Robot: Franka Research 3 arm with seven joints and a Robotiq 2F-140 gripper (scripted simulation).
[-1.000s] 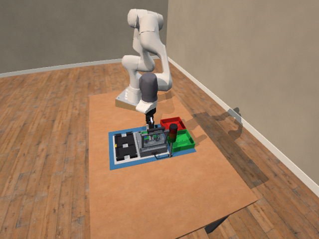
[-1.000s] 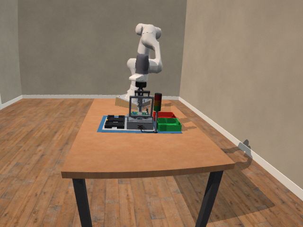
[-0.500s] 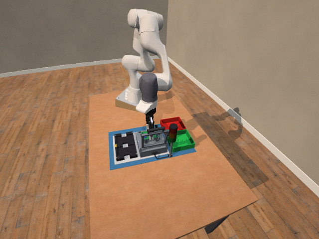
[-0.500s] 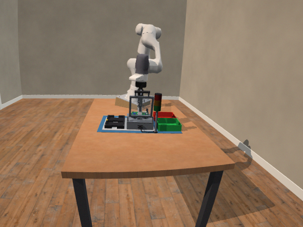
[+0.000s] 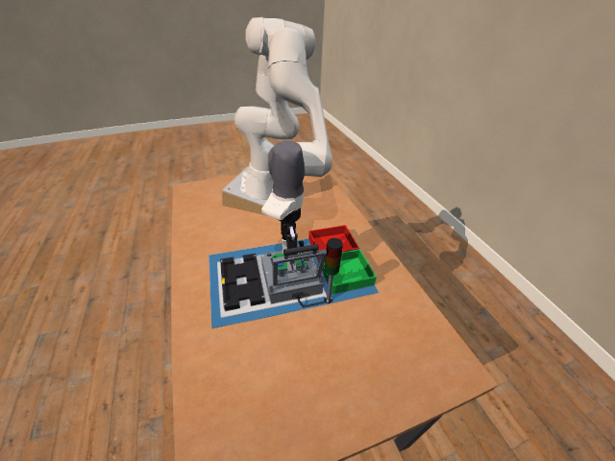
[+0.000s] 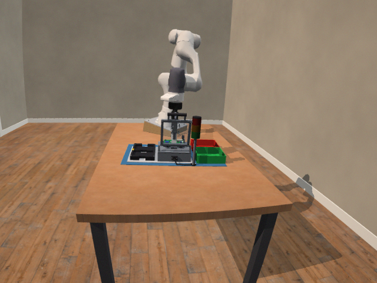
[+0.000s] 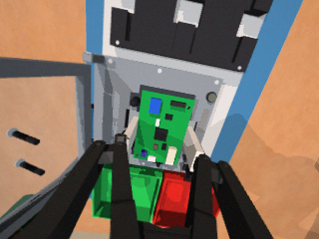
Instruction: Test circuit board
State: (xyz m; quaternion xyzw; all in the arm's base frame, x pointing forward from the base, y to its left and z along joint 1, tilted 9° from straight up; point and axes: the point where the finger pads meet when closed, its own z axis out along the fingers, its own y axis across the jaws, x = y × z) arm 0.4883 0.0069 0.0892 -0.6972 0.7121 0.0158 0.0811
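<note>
Right now the green circuit board is 20 mm below my hand. Round my hand: tester lid (130 mm ahead, 80 mm above); then green bin (200 mm to the left, 90 mm below, 50 mm ahead); then dark plate (30 mm below, 10 mm to the left, 10 mm ahead).
</note>
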